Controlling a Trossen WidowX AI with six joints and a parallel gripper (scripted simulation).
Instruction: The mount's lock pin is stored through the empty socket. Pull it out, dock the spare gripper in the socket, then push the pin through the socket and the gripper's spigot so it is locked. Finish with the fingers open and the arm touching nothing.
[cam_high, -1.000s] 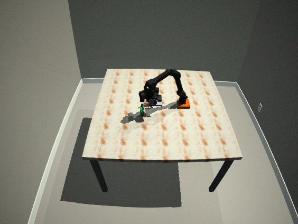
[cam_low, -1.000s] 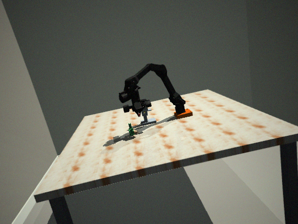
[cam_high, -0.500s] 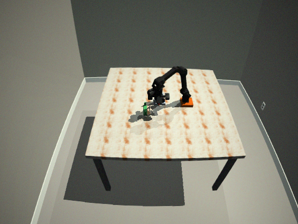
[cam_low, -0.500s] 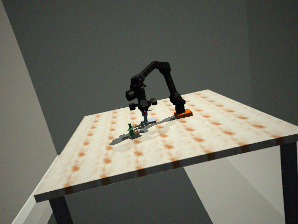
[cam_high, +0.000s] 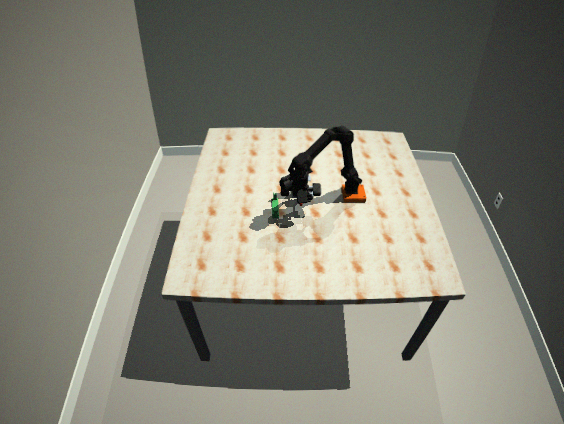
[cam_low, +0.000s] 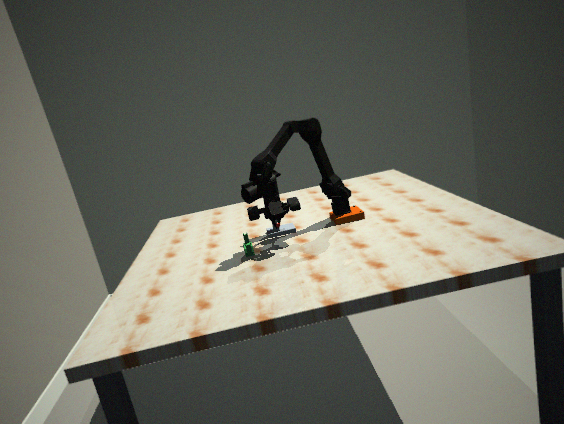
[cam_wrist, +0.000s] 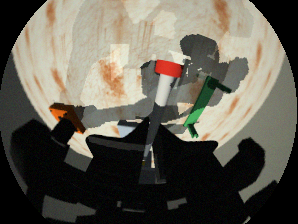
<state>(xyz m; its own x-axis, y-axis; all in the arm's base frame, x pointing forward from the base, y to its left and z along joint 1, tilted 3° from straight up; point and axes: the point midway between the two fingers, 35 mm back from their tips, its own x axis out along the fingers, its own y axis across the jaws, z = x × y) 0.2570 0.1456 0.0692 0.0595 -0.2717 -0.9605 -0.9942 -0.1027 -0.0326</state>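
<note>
The grey mount is 110 mm to the right of my gripper tip. From my gripper tip the other things lie so: green holder 120 mm ahead, 30 mm below, 20 mm to the left; spare gripper 110 mm to the right, 70 mm above, 10 mm ahead.
</note>
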